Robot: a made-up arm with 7 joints. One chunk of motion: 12 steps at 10 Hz.
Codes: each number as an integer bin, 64 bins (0 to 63) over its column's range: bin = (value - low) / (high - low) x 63, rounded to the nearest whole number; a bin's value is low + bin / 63 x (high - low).
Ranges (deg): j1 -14.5..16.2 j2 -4.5..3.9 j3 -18.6..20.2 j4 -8..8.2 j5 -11.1..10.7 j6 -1.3..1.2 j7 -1.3..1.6
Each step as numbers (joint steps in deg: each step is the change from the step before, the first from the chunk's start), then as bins.
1 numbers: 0.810 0.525 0.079 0.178 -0.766 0.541 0.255
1 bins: 31 38 30 32 30 46 34
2 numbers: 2.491 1.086 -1.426 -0.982 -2.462 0.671 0.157
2 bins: 35 42 28 27 25 50 32
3 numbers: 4.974 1.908 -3.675 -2.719 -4.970 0.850 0.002
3 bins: 40 48 24 21 18 54 28
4 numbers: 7.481 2.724 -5.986 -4.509 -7.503 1.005 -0.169
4 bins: 45 54 20 14 10 58 25
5 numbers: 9.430 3.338 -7.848 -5.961 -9.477 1.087 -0.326
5 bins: 49 59 17 8 5 60 21
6 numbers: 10.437 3.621 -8.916 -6.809 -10.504 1.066 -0.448
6 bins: 51 61 16 5 2 60 19
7 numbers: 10.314 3.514 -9.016 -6.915 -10.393 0.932 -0.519
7 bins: 51 60 16 4 2 56 17
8 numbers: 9.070 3.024 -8.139 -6.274 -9.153 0.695 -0.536
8 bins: 48 56 17 7 6 50 17
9 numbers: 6.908 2.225 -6.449 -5.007 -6.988 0.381 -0.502
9 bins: 44 50 20 12 12 42 17
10 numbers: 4.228 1.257 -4.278 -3.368 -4.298 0.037 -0.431
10 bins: 38 43 23 18 20 34 19
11 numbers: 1.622 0.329 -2.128 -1.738 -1.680 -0.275 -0.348
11 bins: 33 36 27 24 27 26 21
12 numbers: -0.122 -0.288 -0.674 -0.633 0.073 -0.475 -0.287
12 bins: 30 32 29 29 32 21 22
